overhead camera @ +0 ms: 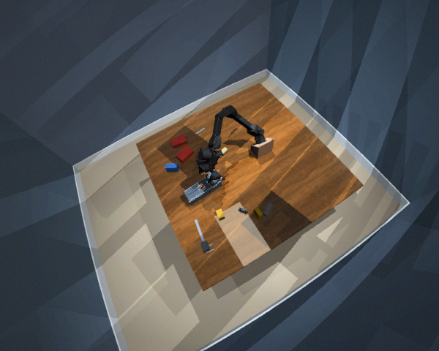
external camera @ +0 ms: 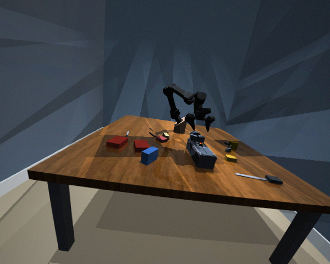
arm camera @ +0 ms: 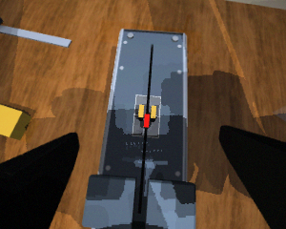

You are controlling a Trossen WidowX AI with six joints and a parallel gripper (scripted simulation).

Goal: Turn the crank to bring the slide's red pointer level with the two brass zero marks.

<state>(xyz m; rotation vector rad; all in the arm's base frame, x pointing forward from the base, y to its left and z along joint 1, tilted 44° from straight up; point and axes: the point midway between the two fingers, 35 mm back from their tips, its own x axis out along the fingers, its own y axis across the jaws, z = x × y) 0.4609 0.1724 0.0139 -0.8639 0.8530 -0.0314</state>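
Now: gripper tip 140 mm past the brown crank handle and 90 mm above it. Also, from my gripper tip: pink block 130 mm behind, 240 mm to the right, 140 mm below; ochre block 10 mm behind, 220 mm to the left, 140 mm below; red pointer 30 mm ahead, 10 mm to the left, 70 mm below.
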